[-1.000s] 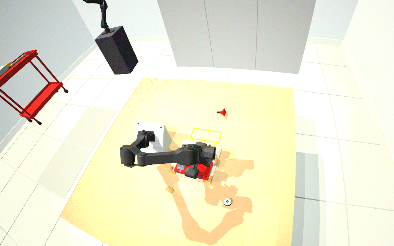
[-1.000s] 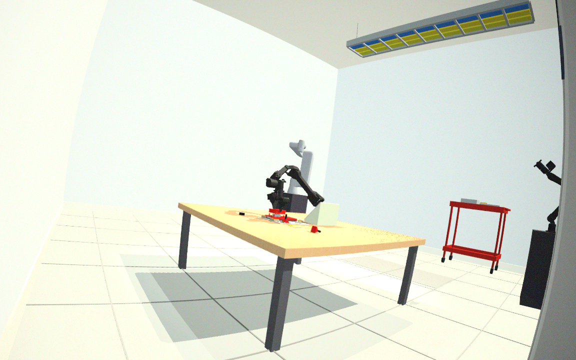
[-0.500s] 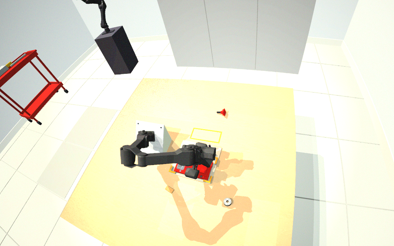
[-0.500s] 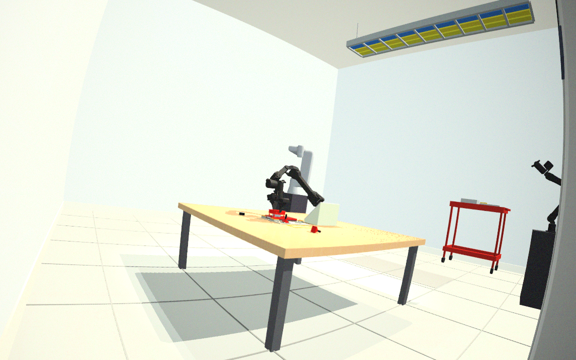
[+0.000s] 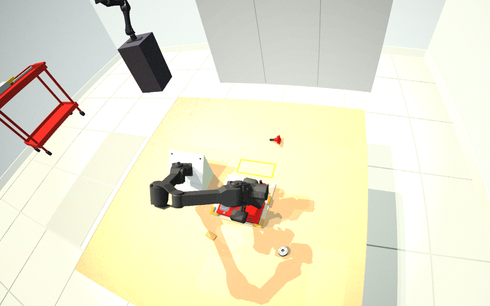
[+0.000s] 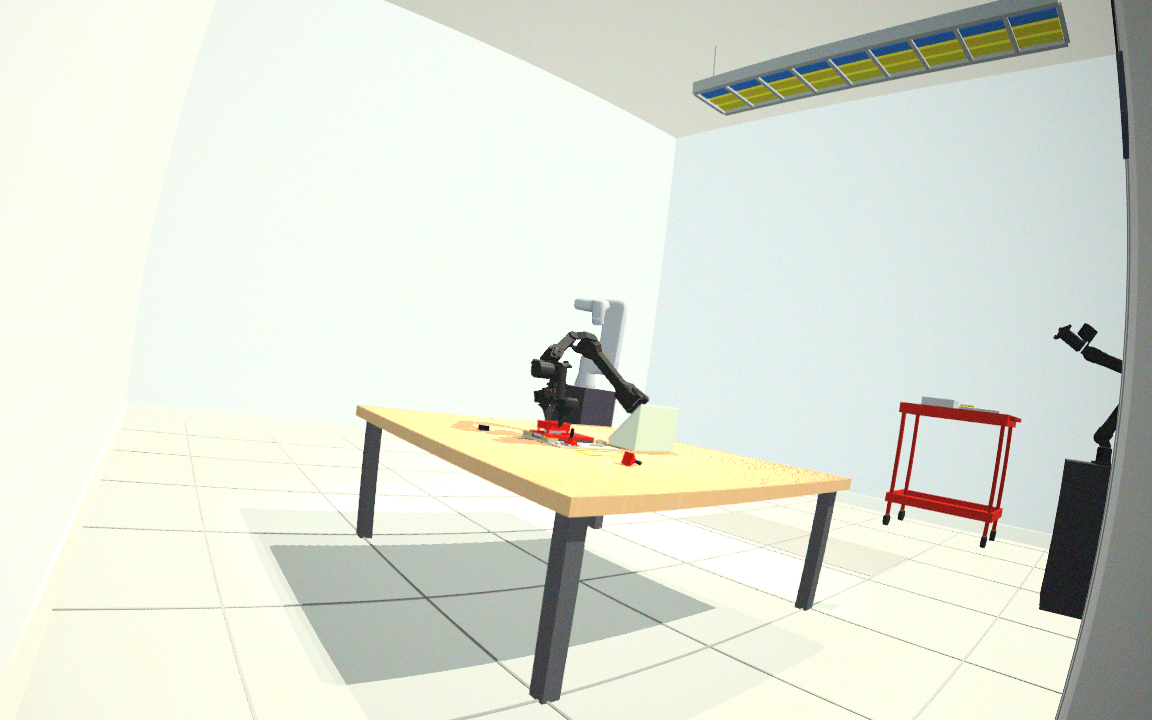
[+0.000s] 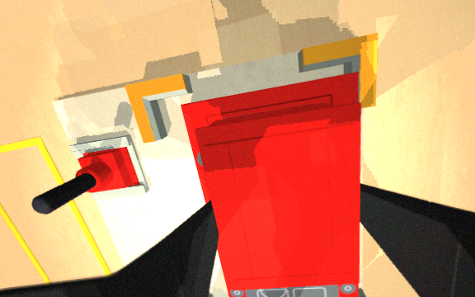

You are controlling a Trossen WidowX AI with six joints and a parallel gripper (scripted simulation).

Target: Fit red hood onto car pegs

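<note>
Now: gripper tip 40 mm to the right of the jig, 40 mm above it and 30 mm past it. Also, from my gripper tip: tan block: 150 mm behind, 140 mm to the right, 50 mm below; red hood: right at my gripper tip.
</note>
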